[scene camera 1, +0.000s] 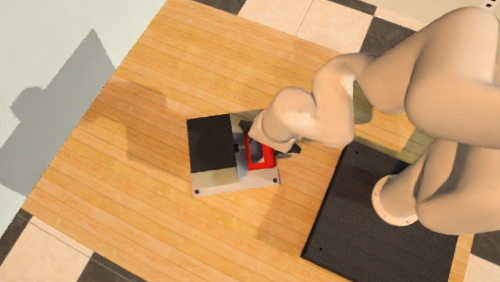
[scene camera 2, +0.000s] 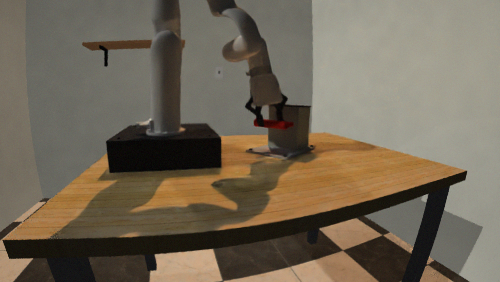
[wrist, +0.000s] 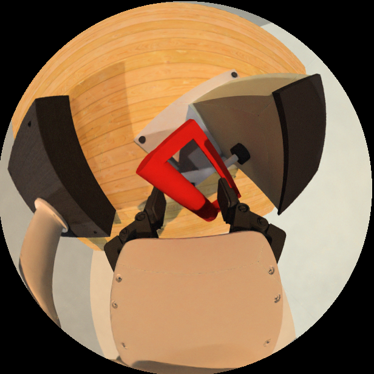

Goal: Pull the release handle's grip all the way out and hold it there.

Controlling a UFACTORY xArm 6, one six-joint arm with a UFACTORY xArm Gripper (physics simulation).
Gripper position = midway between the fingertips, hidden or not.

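Note:
Scene camera 2 has my gripper (scene camera 2: 271, 123) in it. On scene camera 1 you get the gripper (scene camera 1: 264, 144) again, plus a pale base plate (scene camera 1: 266, 177). The wrist view's got that plate (wrist: 175, 114) too.

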